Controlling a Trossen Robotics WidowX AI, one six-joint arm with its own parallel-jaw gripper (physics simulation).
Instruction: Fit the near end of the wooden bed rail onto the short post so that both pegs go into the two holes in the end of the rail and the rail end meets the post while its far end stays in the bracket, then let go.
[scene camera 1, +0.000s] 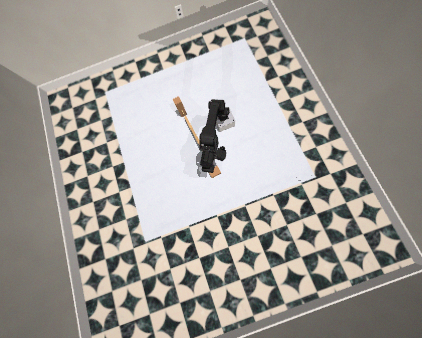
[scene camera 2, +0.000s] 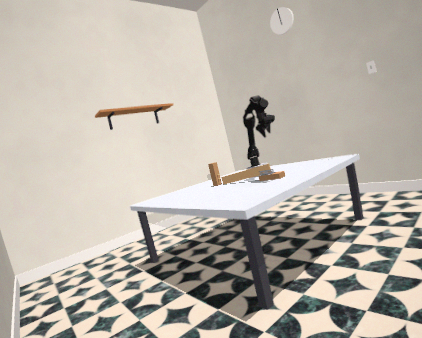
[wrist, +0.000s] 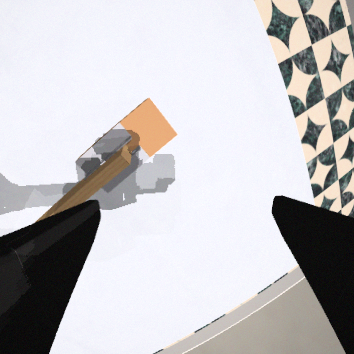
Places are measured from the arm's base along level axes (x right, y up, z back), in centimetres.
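Where they show: gripper, fingertip midpoint: (scene camera 2: 267, 135) (wrist: 187, 206); arm's base, origin of the base link: (scene camera 1: 223, 116) (scene camera 2: 255, 165).
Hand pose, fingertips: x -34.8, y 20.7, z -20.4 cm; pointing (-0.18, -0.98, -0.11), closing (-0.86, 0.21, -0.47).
Note:
Things, the pixels of their top centre, and the offset from my fingertips. "*": a spot on its surface instead. Level surfaces: height alone.
- upright post, surface spot: (scene camera 2: 214, 174) * dx +51.6, dy -19.6, dz -9.7 cm
- flat orange-brown block, middle of its top: (wrist: 126, 147) (scene camera 2: 271, 173) (scene camera 1: 211, 165) dx +3.6, dy -25.1, dz -0.4 cm
- white table, its level: dy -28.7 cm
The wooden rail (scene camera 1: 191, 130) (scene camera 2: 245, 174) (wrist: 90, 185) slopes up from beside the upright post (scene camera 1: 180, 106) (scene camera 2: 214, 174) to an end raised above the flat orange-brown block (scene camera 1: 215, 172) (scene camera 2: 275, 175) (wrist: 150, 127). In the wrist view, this rail end lies between grey bracket-like pieces (wrist: 114, 141) and near the block. At the upright post, contact, pegs and holes are too small to tell. My gripper (scene camera 2: 265, 134) (wrist: 187, 206) is open and empty, high above the table; its left finger partly hides the rail in the wrist view. The arm covers part of the rail in scene camera 1.
The white table (scene camera 1: 165, 200) (scene camera 2: 190, 202) (wrist: 210, 90) carries these parts and the arm's base. A light grey box-like piece (scene camera 1: 227, 124) is beside the base. A wall shelf (scene camera 2: 134, 110) is far off at the left.

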